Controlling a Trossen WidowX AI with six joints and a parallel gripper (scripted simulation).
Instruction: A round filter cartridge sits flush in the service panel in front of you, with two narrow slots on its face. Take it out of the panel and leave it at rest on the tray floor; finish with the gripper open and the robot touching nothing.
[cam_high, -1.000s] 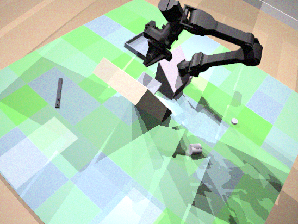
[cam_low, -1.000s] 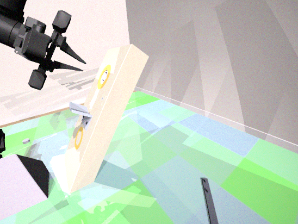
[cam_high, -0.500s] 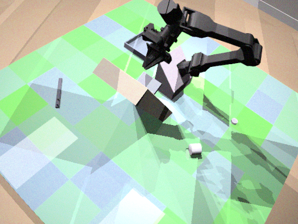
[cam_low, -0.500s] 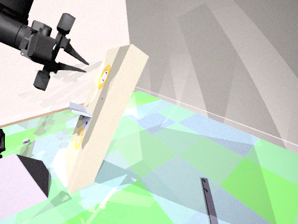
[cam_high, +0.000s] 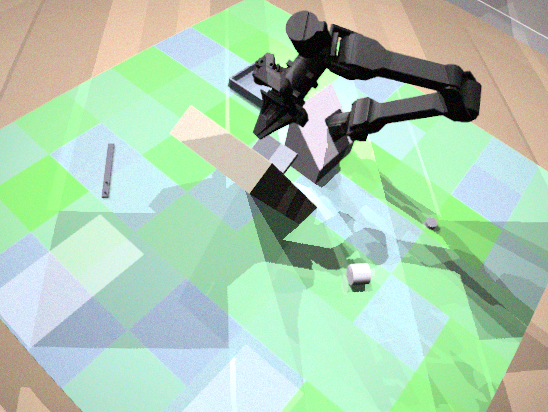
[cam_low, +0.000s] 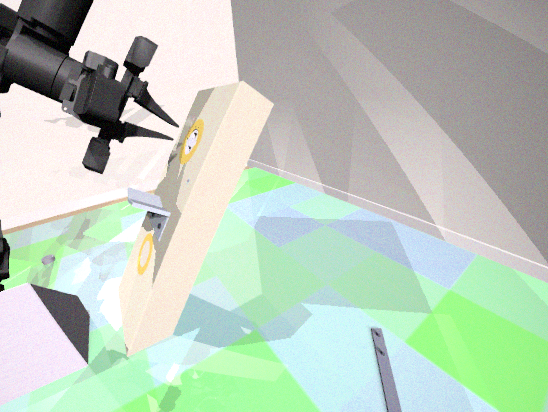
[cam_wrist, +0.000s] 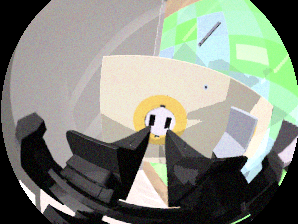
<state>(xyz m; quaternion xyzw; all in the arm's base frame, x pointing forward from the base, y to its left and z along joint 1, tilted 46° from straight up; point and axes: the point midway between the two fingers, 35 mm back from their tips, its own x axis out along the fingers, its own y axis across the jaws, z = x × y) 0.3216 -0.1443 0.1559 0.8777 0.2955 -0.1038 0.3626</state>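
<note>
Now: gripper tip 30 mm short of the round white filter cartridge and 30 mm above it. Round my gripper tip: grey bracket 120 mm below, 60 mm behind; grey-blue tray 400 mm behind, 300 mm to the right, 290 mm below.
</note>
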